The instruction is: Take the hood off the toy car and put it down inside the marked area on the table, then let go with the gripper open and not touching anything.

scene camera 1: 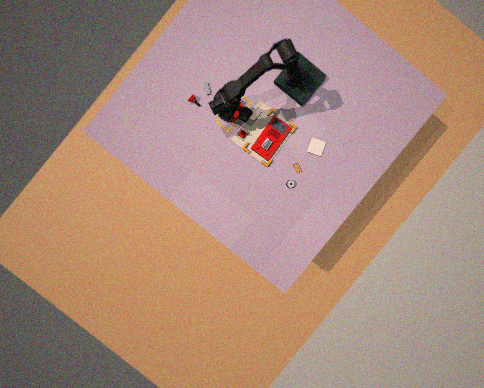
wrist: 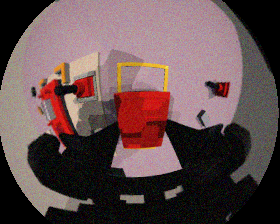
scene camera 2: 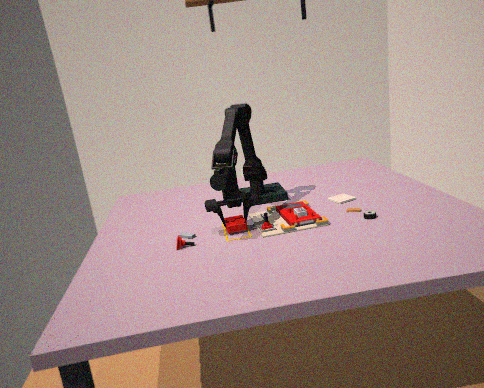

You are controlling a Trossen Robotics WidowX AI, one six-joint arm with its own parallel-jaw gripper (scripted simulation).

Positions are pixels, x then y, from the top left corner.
Scene:
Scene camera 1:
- toy car: 276, 130
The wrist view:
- my gripper: 142, 121
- red hood: 142, 116, held by my gripper
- toy car: 62, 123
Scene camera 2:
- my gripper: 235, 224

